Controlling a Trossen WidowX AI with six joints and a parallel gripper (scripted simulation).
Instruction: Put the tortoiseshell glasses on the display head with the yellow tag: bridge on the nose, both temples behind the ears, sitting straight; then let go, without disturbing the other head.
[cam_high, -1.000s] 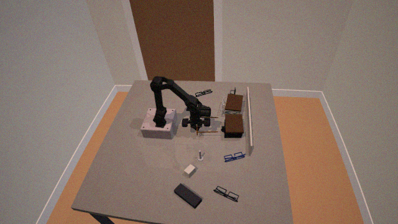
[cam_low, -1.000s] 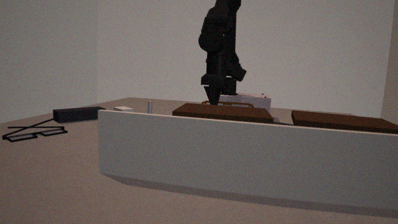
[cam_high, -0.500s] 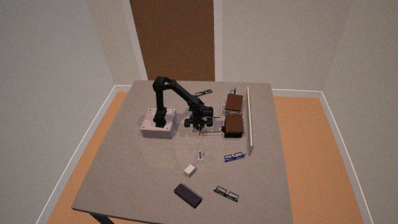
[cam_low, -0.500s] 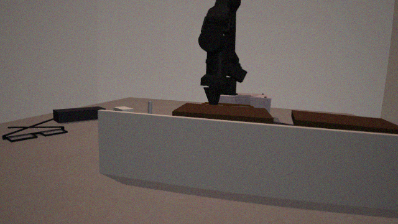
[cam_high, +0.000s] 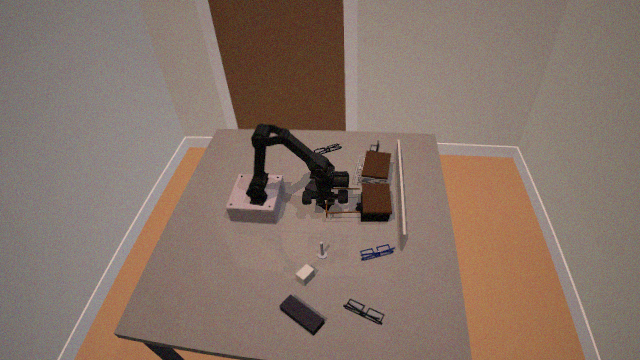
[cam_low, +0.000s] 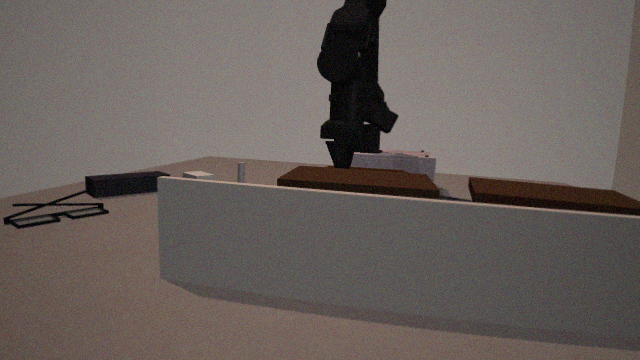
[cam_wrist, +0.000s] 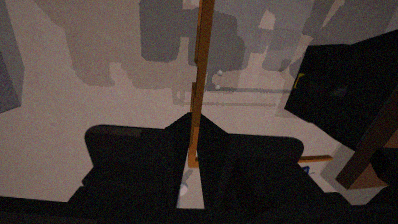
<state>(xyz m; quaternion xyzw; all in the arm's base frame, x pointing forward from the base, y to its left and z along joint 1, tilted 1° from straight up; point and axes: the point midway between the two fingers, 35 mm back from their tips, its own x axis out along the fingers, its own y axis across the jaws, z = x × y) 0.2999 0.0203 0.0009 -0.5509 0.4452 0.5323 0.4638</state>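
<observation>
Right now my gripper tip is 30 mm short of the glasses, 50 mm to the right of it and 10 mm below it. The rest, counted from my gripper tip: brown display head: 180 mm ahead, 70 mm to the left, 10 mm below; white cube: 20 mm behind, 310 mm to the right, 40 mm below; white peg: 20 mm ahead, 190 mm to the right, 40 mm below.
</observation>
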